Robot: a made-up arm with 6 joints.
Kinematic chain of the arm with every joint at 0, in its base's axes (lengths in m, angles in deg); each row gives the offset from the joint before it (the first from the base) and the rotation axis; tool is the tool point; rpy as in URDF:
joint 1: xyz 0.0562 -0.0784 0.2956 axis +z
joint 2: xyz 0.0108 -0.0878 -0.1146 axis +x
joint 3: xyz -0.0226 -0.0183 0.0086 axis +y
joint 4: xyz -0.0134 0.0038 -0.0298 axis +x
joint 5: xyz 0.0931 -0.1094 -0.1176 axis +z
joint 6: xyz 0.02 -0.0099 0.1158 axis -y
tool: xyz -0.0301 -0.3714 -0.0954 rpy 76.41 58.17 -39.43
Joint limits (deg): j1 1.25..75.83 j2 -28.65..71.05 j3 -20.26..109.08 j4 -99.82..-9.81 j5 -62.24..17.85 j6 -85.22..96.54
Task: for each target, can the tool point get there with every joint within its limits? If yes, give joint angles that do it. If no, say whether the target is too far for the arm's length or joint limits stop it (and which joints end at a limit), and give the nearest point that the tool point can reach.
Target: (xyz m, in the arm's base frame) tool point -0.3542 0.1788 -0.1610
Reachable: no: joint limits stop it (at a limit: joint 1, joint 2, joint 3, joint 5, joint 6) | nearest point -0.1243 0.2253 -0.0967 | short by 0.243 m
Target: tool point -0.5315 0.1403 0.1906
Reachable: no: joint limits stop it (at a limit: joint 1, joint 2, joint 3, joint 4, joint 6) | nearest point -0.2915 -0.0484 0.2942 | short by 0.322 m
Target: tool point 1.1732 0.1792 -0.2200
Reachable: no: too far | nearest point 0.6304 0.0326 -0.0090 | short by 0.600 m
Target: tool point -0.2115 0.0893 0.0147
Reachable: no: joint limits stop it (at a limit: joint 1, joint 3, joint 4, joint 5, joint 6) | nearest point -0.1649 0.2543 0.0168 | short by 0.171 m
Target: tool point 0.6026 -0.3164 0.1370
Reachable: yes | joints 58.60 9.37 57.90 -20.03 -23.78 78.60
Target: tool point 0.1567 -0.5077 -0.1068
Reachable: yes | joints 34.61 59.06 3.30 -33.46 -41.68 19.74
